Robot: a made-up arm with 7 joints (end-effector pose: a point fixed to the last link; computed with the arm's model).
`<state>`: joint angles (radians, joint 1 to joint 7).
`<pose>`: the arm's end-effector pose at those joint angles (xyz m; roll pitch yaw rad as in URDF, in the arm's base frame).
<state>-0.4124 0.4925 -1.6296 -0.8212 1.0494 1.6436 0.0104</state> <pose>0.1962 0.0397 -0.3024 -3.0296 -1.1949 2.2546</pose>
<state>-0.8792 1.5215 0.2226 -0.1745 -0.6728 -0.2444 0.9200</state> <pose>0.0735 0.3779 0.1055 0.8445 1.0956 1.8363</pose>
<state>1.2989 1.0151 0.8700 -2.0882 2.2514 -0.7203 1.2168</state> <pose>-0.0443 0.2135 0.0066 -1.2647 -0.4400 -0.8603</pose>
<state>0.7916 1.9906 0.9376 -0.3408 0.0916 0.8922 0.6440</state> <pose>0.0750 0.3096 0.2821 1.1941 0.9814 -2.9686</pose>
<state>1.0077 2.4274 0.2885 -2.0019 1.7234 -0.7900 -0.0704</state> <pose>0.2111 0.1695 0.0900 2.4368 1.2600 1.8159</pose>
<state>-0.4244 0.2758 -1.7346 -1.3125 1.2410 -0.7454 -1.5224</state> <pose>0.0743 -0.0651 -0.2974 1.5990 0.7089 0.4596</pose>
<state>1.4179 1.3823 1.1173 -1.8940 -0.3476 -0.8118 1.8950</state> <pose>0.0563 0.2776 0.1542 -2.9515 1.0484 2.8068</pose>
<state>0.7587 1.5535 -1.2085 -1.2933 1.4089 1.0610 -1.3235</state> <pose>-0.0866 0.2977 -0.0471 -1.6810 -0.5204 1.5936</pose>
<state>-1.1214 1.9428 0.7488 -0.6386 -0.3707 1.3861 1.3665</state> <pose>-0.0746 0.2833 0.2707 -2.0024 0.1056 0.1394</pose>
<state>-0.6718 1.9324 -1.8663 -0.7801 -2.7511 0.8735 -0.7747</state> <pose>-0.0343 0.3949 0.1262 -2.6931 0.5979 -2.0670</pose>
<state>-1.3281 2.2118 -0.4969 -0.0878 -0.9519 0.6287 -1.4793</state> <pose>-0.1029 0.3501 0.1894 0.7026 -1.0414 -1.4051</pose>
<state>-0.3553 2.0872 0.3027 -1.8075 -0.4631 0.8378 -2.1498</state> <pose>0.0812 0.1327 0.2348 -0.4062 -0.1487 -1.6998</pose>
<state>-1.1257 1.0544 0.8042 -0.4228 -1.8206 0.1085 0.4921</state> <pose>0.2502 0.2740 0.0670 1.2024 0.5131 2.4154</pose>
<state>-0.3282 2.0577 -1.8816 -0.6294 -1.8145 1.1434 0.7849</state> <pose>-0.0953 0.3576 0.1599 -1.9381 -0.8026 -0.8683</pose>
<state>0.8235 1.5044 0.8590 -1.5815 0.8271 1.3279 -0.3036</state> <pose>0.0845 0.2641 0.1783 2.2787 0.0347 3.0442</pose>
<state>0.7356 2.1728 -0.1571 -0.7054 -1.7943 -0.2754 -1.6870</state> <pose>0.1185 0.3117 0.2244 -2.4194 1.3679 -1.1394</pose>
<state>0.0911 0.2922 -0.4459 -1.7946 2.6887 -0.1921 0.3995</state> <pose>0.0795 -0.0307 -0.2166 -2.0172 -1.2559 -1.4770</pose>
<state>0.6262 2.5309 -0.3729 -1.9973 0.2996 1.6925 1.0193</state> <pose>0.1740 0.1030 0.1123 1.1407 -0.1978 2.9504</pose>
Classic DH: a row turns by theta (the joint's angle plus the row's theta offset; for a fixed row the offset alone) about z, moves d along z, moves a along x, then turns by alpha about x. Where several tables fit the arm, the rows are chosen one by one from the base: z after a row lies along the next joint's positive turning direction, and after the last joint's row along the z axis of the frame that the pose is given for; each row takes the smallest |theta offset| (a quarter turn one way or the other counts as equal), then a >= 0, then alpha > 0; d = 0 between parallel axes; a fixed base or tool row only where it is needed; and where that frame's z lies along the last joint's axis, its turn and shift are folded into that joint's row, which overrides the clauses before.
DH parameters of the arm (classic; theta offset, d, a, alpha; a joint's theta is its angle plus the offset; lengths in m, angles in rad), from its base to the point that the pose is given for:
base (fixed): 0 0.0634 0.0083 -1.2217
joint 1: -1.5708 -0.0244 0.0117 -1.5708
joint 2: 1.2217 -0.0306 -0.0054 1.5708
joint 3: 1.5708 -0.2601 0.0015 -1.5708
joint 4: 0 0.0017 -0.0256 1.5708
joint 5: 0 -0.1879 0.0142 -1.5708
joint 6: 0 0.0177 -0.017 1.5708
joint 7: 0.7101 0 0.015 3.1416
tool (fixed): -2.4315 -0.0449 0 0

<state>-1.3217 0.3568 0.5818 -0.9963 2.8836 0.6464 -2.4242</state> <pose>0.3750 0.0533 0.0306 -0.1422 0.1229 -0.4063</pose>
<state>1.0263 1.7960 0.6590 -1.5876 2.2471 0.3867 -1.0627</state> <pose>0.1170 0.2875 0.1432 2.5357 0.7041 2.3300</pose>
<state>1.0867 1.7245 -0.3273 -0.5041 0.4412 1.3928 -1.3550</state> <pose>-0.0098 0.3831 0.0958 -0.3179 -0.7128 -0.0005</pose>
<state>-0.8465 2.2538 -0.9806 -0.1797 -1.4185 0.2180 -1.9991</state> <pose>-0.1187 0.3136 0.2480 -0.7706 0.2744 0.3659</pose>
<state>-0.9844 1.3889 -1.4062 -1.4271 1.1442 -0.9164 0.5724</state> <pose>0.2493 0.2486 -0.0365 -0.2284 1.2482 -0.9395</pose>
